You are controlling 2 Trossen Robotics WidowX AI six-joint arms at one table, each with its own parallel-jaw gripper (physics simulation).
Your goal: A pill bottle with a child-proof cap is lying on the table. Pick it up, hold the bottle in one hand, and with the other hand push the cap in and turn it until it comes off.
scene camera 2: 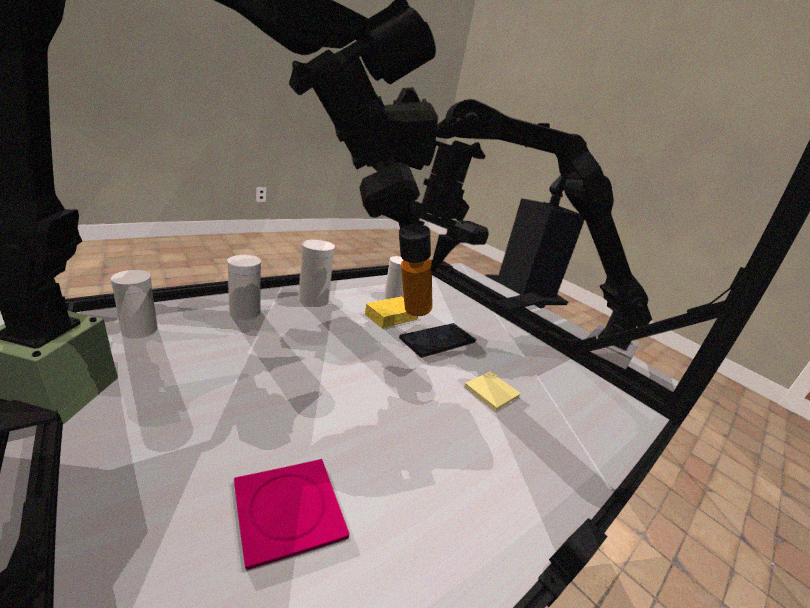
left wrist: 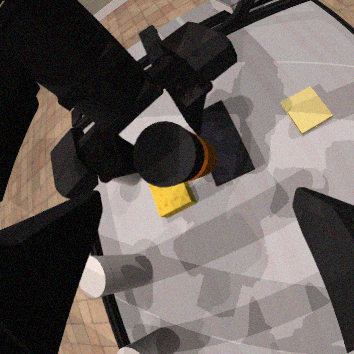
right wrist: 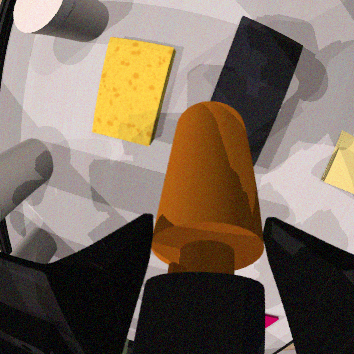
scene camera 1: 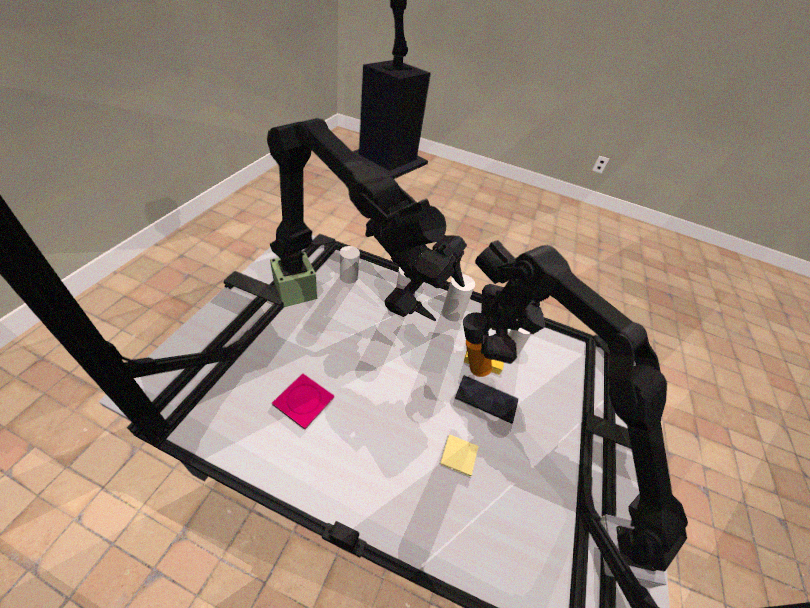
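Note:
The orange pill bottle [scene camera 1: 479,359] [scene camera 2: 417,287] [left wrist: 209,157] [right wrist: 210,180] is upright above the table, with its black cap [scene camera 1: 473,325] [scene camera 2: 414,243] [left wrist: 164,154] [right wrist: 200,315] on top. My right gripper [scene camera 1: 482,337] [right wrist: 210,225] is shut on the bottle near its shoulder, one finger on each side. My left gripper [scene camera 1: 446,299] [left wrist: 200,199] is open and empty. In scene camera 1 it is up and to the left of the cap, apart from it. In the left wrist view the cap is seen from above, beyond the fingertips, and hides most of the bottle.
A yellow sponge [scene camera 2: 386,310] [left wrist: 172,200] [right wrist: 132,90] and a dark flat block [scene camera 1: 487,397] [scene camera 2: 437,339] lie below the bottle. A pale yellow pad [scene camera 1: 459,455] [scene camera 2: 492,390] and a magenta square [scene camera 1: 284,400] [scene camera 2: 245,523] lie nearer the front. Several white cylinders [scene camera 1: 349,264] [scene camera 2: 316,273] stand along the back.

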